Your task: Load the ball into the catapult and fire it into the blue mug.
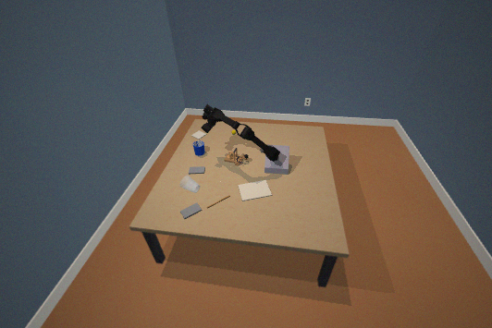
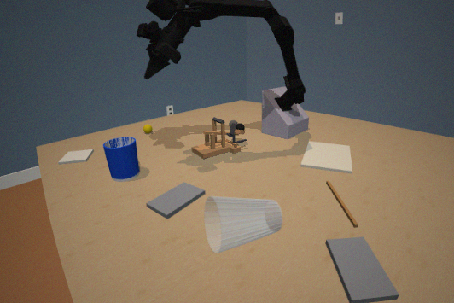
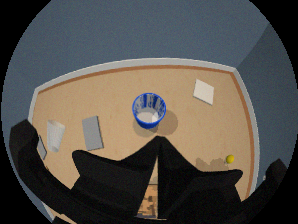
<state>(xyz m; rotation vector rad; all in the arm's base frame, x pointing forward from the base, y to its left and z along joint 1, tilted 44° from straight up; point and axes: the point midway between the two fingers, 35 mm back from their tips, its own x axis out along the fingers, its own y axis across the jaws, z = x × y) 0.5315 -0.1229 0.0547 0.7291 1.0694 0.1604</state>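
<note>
The black ball lies 320 mm behind my gripper tip, 200 mm below it and 30 mm to the left of it. From my gripper tip the other things lie so: blue mug (230 mm below, 100 mm ahead); wooden catapult (250 mm behind, 210 mm below, 50 mm to the left); white tile (260 mm to the right, 260 mm below, 200 mm ahead).
</note>
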